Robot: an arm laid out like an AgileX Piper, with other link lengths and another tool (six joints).
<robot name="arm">
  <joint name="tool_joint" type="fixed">
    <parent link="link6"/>
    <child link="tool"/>
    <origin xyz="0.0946 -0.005 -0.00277" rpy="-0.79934 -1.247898 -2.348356"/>
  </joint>
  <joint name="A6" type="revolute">
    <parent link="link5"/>
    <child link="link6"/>
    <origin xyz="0.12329 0 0.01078" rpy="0 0 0"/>
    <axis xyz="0.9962 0 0.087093"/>
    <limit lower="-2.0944" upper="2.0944"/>
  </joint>
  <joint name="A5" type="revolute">
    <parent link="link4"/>
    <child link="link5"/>
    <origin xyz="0 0 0" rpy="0 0 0"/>
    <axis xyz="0 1 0"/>
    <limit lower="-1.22" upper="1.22"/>
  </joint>
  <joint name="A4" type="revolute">
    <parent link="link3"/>
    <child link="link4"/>
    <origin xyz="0.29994 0 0.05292" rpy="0 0 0"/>
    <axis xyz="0.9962 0 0.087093"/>
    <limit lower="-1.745" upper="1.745"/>
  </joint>
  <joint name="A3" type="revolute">
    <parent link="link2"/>
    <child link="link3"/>
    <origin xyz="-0.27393 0 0.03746" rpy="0 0 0"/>
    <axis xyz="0 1 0"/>
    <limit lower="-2.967" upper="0"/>
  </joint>
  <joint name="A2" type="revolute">
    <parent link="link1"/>
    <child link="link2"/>
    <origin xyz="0 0 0" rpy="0 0 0"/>
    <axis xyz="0 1 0"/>
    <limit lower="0" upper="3.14"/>
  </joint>
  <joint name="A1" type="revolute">
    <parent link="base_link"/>
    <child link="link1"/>
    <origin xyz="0 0 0.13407" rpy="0 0 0"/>
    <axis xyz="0 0 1"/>
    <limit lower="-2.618" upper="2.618"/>
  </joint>
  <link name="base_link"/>
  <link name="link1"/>
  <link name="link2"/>
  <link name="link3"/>
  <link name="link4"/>
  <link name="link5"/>
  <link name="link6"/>
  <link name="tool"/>
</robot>
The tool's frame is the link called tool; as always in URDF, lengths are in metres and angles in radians.
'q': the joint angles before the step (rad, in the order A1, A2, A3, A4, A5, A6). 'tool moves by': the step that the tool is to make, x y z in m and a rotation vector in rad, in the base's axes. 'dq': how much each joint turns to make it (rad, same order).
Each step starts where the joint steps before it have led.
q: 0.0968 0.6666 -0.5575 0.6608 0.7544 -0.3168
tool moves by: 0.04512 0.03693 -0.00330 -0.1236 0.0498 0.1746
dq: 0.1345 0.3303 -0.2140 -0.0593 -0.0195 -0.0778
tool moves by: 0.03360 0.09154 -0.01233 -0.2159 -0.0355 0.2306
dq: 0.3228 0.3372 -0.2765 -0.3230 -0.0631 0.1680
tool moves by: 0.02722 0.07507 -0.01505 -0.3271 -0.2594 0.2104
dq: 0.2687 0.2582 -0.2086 -0.5858 -0.0393 0.2395
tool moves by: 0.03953 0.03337 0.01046 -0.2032 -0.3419 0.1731
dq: 0.0731 0.1203 -0.0551 -0.5294 -0.1056 0.1487
